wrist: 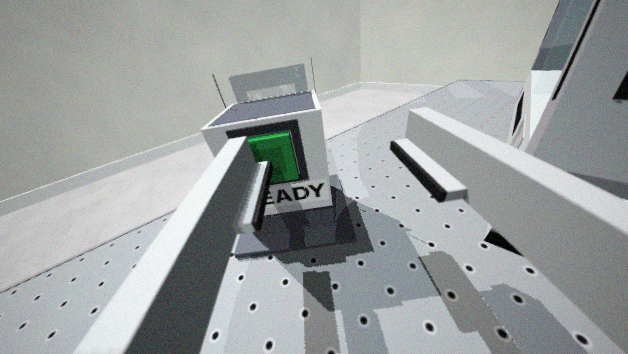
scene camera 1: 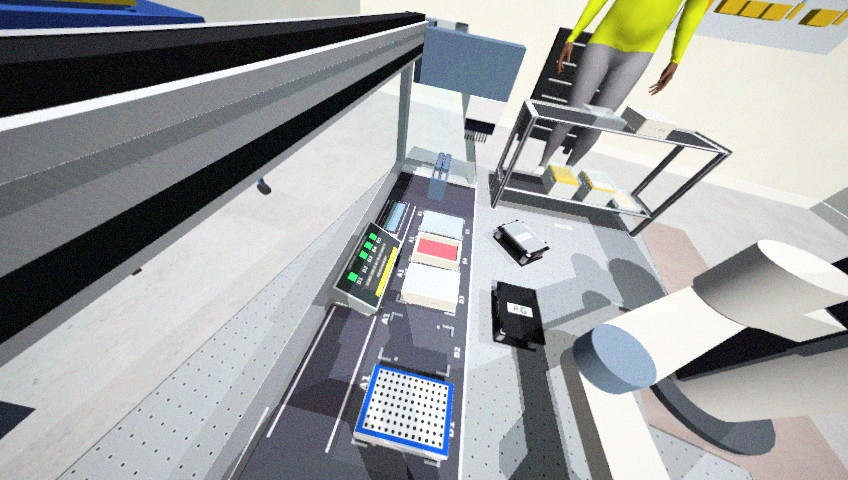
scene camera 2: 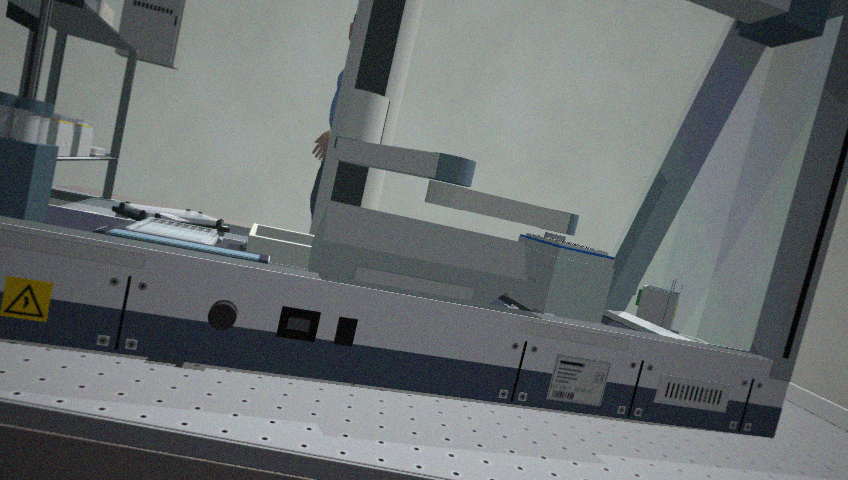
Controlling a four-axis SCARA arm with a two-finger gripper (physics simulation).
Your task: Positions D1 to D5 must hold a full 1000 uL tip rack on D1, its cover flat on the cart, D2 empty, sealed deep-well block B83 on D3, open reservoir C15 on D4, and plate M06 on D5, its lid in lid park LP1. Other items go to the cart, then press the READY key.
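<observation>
In the wrist view the gripper is shut on nothing, its two fingers still with a gap between them. The left fingertip overlaps the left edge of the green READY key; contact cannot be told. In scene view 1, a blue-rimmed tip rack sits uncovered on D1. D2 is bare. A white block is on D3, an open reservoir with red contents on D4, and a pale plate on D5. A light-blue lid lies beside the row. A clear cover lies on the cart.
The cart also holds a white box and yellow-topped boxes. A display shows several green squares. A black fixture marked RG and another black fixture stand beside the deck. The arm's link reaches above the deck. A person stands behind the cart.
</observation>
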